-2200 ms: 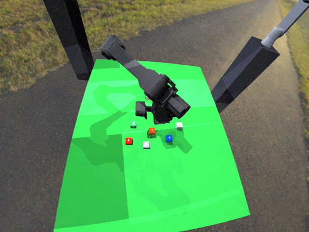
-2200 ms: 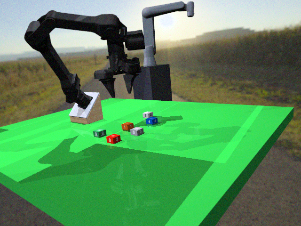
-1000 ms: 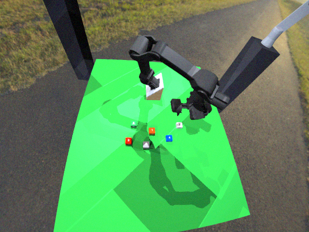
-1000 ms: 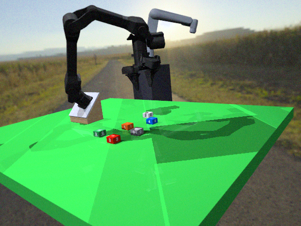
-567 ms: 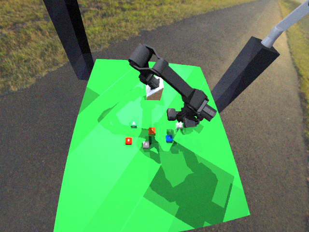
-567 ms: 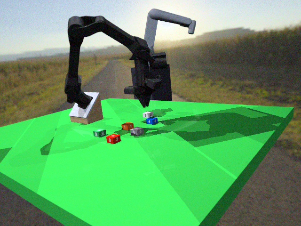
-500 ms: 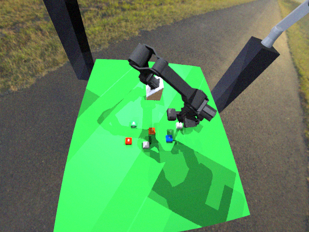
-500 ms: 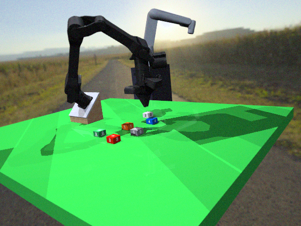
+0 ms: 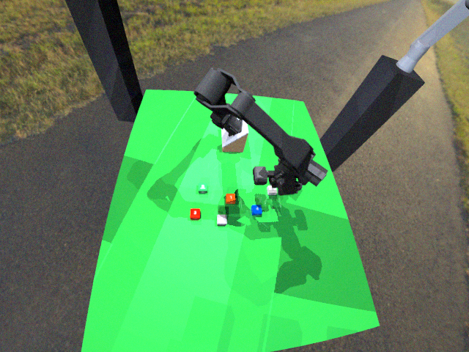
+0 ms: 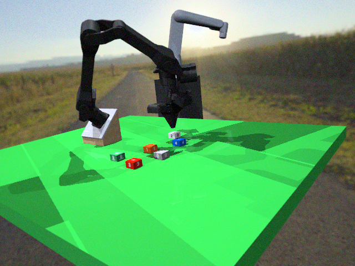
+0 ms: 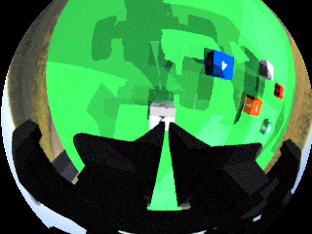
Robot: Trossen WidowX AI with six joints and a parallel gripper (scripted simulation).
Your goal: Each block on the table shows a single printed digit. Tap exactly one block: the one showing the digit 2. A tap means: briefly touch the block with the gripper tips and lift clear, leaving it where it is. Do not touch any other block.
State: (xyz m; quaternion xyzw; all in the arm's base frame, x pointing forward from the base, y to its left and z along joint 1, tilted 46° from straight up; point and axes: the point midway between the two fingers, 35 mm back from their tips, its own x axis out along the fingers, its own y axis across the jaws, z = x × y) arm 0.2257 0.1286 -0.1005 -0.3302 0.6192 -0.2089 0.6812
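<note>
The white block lies 30 mm below my gripper tip. Also, from my gripper tip: orange 1 block (150 mm to the right, 50 mm ahead, 30 mm below); grey block (180 mm to the right, 140 mm ahead, 30 mm below); blue 4 block (90 mm ahead, 60 mm to the right, 30 mm below).
</note>
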